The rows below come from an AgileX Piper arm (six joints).
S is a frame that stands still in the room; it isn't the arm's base.
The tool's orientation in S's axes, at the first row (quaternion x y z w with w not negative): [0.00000 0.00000 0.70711 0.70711]
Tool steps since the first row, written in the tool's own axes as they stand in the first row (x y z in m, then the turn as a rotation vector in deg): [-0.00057 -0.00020 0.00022 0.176 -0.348 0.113]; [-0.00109 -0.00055 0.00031 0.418 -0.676 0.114]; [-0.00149 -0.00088 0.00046 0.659 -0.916 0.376]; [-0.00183 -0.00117 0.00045 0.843 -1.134 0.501]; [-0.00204 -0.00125 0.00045 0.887 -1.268 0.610]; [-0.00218 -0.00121 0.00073 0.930 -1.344 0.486]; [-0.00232 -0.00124 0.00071 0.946 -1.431 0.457]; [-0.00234 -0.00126 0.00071 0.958 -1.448 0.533]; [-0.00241 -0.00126 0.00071 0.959 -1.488 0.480]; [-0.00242 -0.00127 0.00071 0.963 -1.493 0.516]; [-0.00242 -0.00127 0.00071 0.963 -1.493 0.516]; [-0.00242 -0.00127 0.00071 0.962 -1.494 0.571]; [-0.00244 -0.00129 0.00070 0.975 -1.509 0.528]
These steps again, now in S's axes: [0.00020 -0.00057 0.00022 0.348 0.176 0.113]; [0.00055 -0.00109 0.00031 0.676 0.418 0.114]; [0.00088 -0.00149 0.00046 0.916 0.659 0.376]; [0.00117 -0.00183 0.00045 1.134 0.843 0.501]; [0.00125 -0.00204 0.00045 1.268 0.887 0.610]; [0.00121 -0.00218 0.00073 1.344 0.930 0.486]; [0.00124 -0.00232 0.00071 1.431 0.946 0.457]; [0.00126 -0.00234 0.00071 1.448 0.958 0.533]; [0.00126 -0.00241 0.00071 1.488 0.959 0.480]; [0.00127 -0.00242 0.00071 1.493 0.963 0.516]; [0.00127 -0.00242 0.00071 1.493 0.963 0.516]; [0.00127 -0.00242 0.00071 1.494 0.962 0.571]; [0.00129 -0.00244 0.00070 1.509 0.975 0.528]
